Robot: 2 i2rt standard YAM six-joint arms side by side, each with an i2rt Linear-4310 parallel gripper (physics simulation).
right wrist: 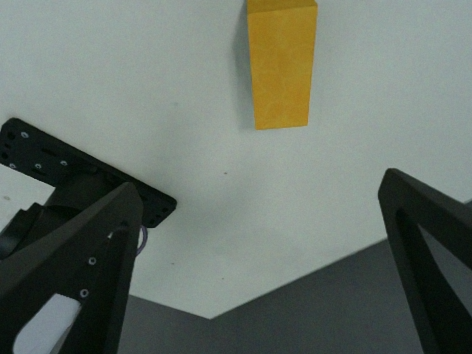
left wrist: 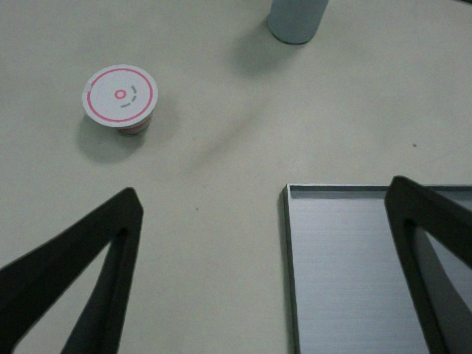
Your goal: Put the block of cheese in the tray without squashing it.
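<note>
The block of cheese [right wrist: 281,70], a yellow-orange oblong block, lies on the table at the top centre of the right wrist view, partly cut off by the view's top edge. My right gripper [right wrist: 255,186] is wide open and empty, and the cheese shows beyond its fingertips. The grey metal tray [left wrist: 350,280] lies at the lower right of the left wrist view, with part of it hidden behind a finger. My left gripper [left wrist: 259,193] is wide open and empty, above the table and the tray's left part.
A small cup with a white and pink lid [left wrist: 120,95] stands at the upper left of the left wrist view. A grey-blue cylindrical object [left wrist: 297,20] stands at its top. In the right wrist view, a black arm base plate [right wrist: 85,167] lies at left, and the table's edge runs along the bottom.
</note>
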